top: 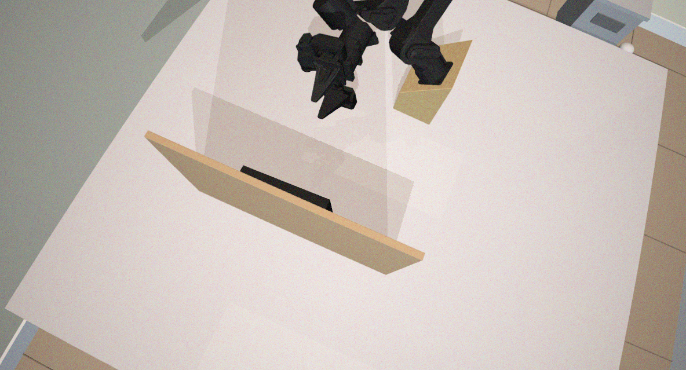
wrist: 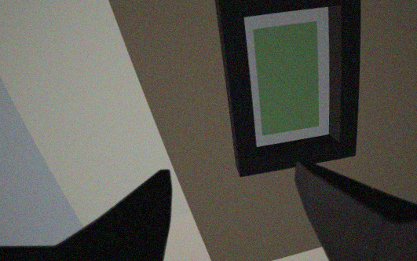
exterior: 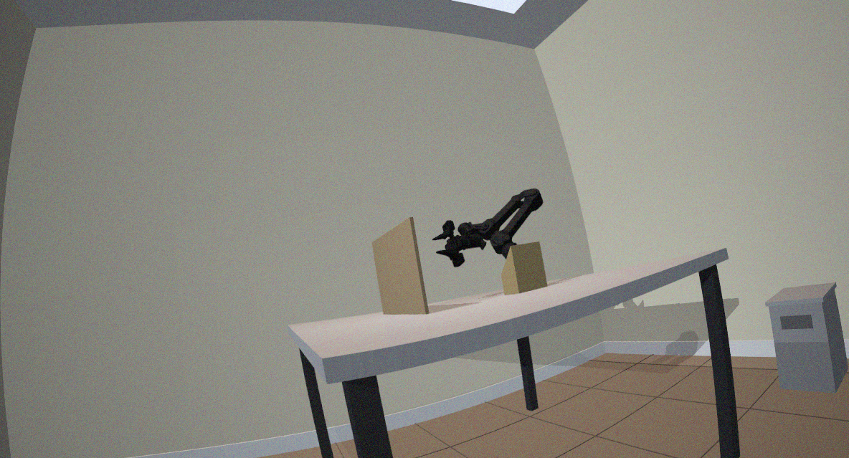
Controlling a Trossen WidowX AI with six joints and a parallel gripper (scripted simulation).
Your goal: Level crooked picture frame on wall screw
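Right now the black picture frame is 160 mm ahead of my gripper tip, 80 mm below it and 40 mm to the left of it. Round my gripper tip: wooden wall panel 170 mm ahead, 90 mm below, 50 mm to the left.
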